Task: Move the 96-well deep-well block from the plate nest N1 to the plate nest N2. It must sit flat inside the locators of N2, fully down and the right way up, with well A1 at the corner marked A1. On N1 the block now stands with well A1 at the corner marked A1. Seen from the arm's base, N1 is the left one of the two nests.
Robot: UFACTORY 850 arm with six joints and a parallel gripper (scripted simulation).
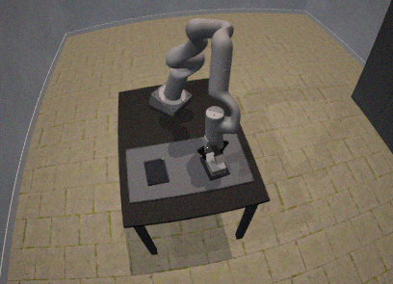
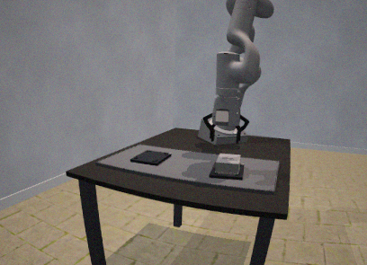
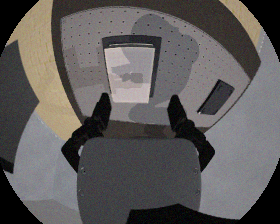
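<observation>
The deep-well block is 90 mm below my hand, 20 mm to the left of it and 10 mm behind it. Also, from my hand: plate nest N1: 120 mm below, 20 mm to the left, 10 mm behind; plate nest N2: 310 mm to the right, 120 mm below, 30 mm behind.
</observation>
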